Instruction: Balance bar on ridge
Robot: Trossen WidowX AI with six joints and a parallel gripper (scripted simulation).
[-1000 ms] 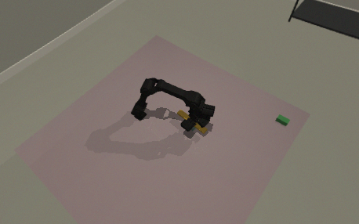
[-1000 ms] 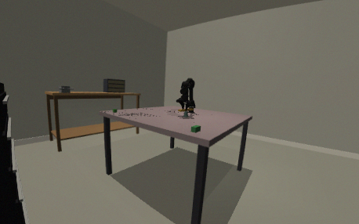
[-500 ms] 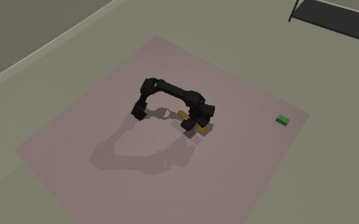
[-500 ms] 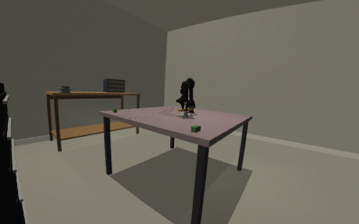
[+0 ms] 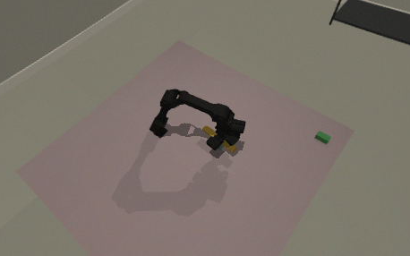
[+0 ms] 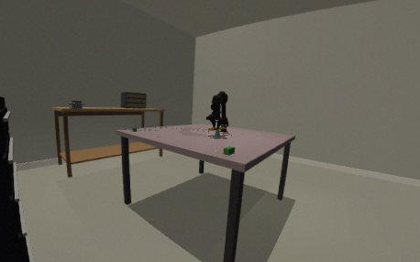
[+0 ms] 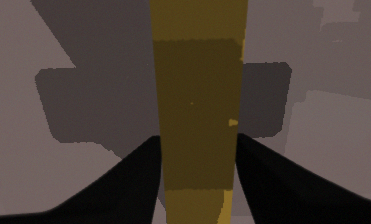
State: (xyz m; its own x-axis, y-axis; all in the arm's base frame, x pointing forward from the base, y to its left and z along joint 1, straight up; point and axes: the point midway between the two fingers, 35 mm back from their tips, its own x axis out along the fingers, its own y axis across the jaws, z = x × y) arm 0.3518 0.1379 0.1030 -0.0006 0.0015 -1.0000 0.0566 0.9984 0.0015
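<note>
My gripper tip is now 30 mm past the yellow bar. Round my gripper tip: small green block: 390 mm ahead, 640 mm to the right, 50 mm below.
</note>
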